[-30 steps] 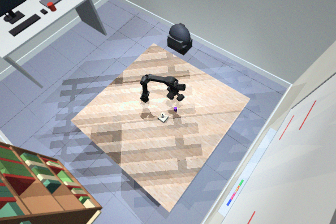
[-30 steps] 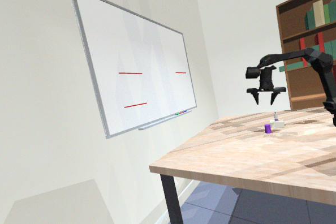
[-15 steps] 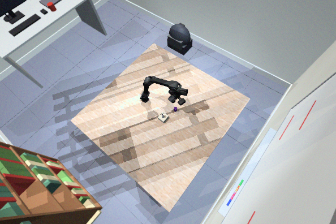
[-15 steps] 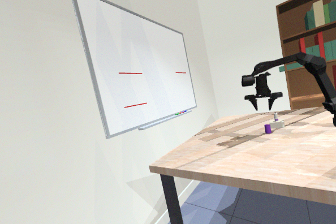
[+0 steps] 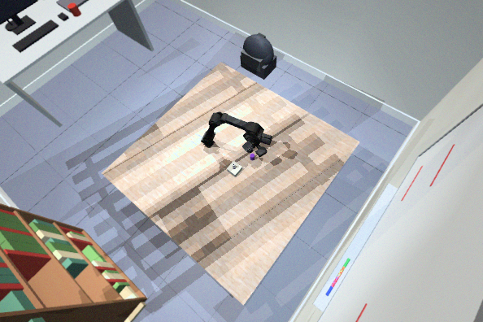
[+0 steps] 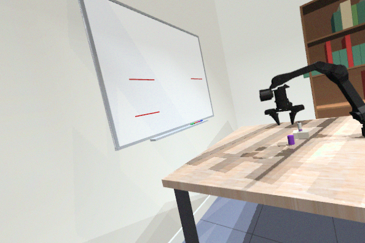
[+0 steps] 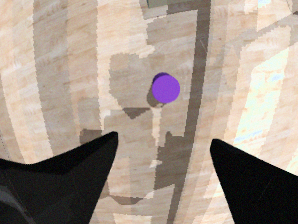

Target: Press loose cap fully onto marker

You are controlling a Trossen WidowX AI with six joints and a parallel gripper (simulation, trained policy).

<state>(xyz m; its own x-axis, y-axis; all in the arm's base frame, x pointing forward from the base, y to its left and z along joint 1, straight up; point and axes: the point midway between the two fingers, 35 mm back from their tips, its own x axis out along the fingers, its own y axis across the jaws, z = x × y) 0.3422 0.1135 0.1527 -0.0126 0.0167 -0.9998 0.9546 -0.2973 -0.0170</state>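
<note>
Now: gripper tip 10 mm past the purple cap, 20 mm to the left of it and 90 mm above it. The rest, counted from my gripper tip: white holder block 50 mm behind, 160 mm to the right, 100 mm below.
</note>
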